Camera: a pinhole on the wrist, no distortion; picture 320 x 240 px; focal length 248.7 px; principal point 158.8 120.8 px. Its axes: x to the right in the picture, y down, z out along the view. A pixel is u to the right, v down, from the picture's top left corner.
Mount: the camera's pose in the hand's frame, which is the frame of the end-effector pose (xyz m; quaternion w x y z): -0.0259 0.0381 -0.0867 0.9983 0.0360 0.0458 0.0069
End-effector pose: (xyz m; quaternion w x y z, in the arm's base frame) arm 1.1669 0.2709 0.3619 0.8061 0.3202 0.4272 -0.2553
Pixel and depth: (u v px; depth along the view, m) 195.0 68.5 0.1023
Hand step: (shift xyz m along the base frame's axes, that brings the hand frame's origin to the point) 0.0122 -0.0022 0.0093
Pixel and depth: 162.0 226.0 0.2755
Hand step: 0.1957 -0.0539 0.1226
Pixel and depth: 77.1 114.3 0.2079
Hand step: 0.0397 -0.0708 0.1227
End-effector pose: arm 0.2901 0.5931 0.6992 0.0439 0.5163 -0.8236 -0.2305
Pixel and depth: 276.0 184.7 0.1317
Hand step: -0.0875 -0.0049 -0.0173
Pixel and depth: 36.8 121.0 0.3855
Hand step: -0.0209 0.2632 -0.2460
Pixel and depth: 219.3 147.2 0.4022
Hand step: -0.1899 0.0279 -0.2682
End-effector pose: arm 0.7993 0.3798 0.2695 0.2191 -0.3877 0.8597 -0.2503
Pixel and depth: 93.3 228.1 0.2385
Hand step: 0.0657 0.0803 -0.1885
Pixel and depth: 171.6 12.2 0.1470
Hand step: 0.0535 -0.0316 -0.0195
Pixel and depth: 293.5 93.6 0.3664
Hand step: 0.0358 -0.2406 -0.2224
